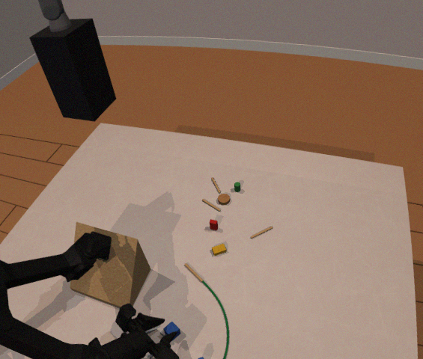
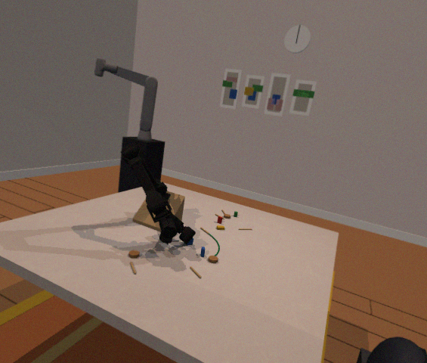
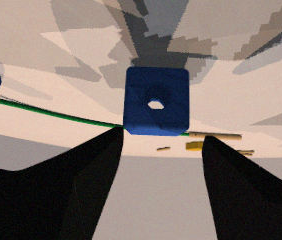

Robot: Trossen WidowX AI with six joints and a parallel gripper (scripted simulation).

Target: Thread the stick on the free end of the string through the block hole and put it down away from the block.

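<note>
Right now the blue cube is 1 cm ahead of my gripper tip and 2 cm below it. From my gripper tip the other things lie so: thin wooden stick 1 cm ahead, 17 cm to the left, 3 cm below; yellow block 4 cm ahead, 27 cm to the left, 3 cm below; round wooden button 16 cm ahead, 6 cm to the right, 3 cm below.
</note>
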